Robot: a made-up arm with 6 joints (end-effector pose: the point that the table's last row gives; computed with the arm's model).
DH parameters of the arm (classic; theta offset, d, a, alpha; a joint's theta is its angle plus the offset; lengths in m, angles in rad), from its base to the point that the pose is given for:
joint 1: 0 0.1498 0 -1.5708
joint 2: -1.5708 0 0.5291 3.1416
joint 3: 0 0 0 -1.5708
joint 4: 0 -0.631 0 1.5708
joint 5: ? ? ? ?
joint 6: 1.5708 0 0 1.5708
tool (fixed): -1.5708 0 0 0
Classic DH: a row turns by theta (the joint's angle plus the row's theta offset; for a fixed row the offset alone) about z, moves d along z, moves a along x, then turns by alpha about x.
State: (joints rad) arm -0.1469 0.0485 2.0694 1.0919 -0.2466 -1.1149
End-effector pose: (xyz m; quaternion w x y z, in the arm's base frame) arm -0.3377 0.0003 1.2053 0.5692 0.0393 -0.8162 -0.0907
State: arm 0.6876 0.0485 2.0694 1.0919 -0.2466 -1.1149
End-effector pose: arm -0.2270 -0.2500 1.2053 0.5571 0.3667 -0.7303 0.1478
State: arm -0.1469 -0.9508 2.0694 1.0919 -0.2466 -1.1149
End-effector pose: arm -1.0641 0.1078 0.4397 0.1155 0.0376 -0.9926 -0.0038
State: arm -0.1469 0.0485 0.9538 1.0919 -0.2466 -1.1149
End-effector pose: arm 0.3300 -0.0985 1.2330 0.9073 0.0299 -0.3874 -0.1608
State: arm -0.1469 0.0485 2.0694 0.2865 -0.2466 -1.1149
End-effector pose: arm -0.2880 -0.0608 1.2333 0.5827 0.2259 -0.7382 0.2541
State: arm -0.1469 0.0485 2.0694 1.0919 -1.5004 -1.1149
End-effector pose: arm -0.3377 0.0003 1.2053 0.6240 0.4852 -0.4933 -0.3631
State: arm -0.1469 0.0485 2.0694 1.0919 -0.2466 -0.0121
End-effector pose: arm -0.3377 0.0003 1.2053 0.5054 -0.2647 -0.6477 -0.5049
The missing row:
joint 5: 0 0.1066 0 -1.5708
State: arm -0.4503 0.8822 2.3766 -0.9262 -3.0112 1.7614
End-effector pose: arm 0.4598 -0.2934 1.1087 0.3466 -0.6352 0.2730 0.6339
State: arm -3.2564 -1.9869 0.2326 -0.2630 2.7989 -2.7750
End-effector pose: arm 0.8493 0.0057 0.4555 0.5838 -0.0996 0.7703 0.2362
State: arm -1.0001 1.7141 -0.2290 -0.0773 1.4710 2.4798
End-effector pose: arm 0.0653 -0.2985 -0.5105 0.3726 -0.7541 0.5398 0.0341
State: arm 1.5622 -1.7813 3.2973 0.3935 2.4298 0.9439
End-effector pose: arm 0.0963 -0.2541 -0.5353 0.5845 0.1854 -0.6448 0.4563
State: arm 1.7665 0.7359 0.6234 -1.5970 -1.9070 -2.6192
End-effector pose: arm -0.1914 0.9511 0.3653 0.1163 -0.2350 0.8065 -0.5300
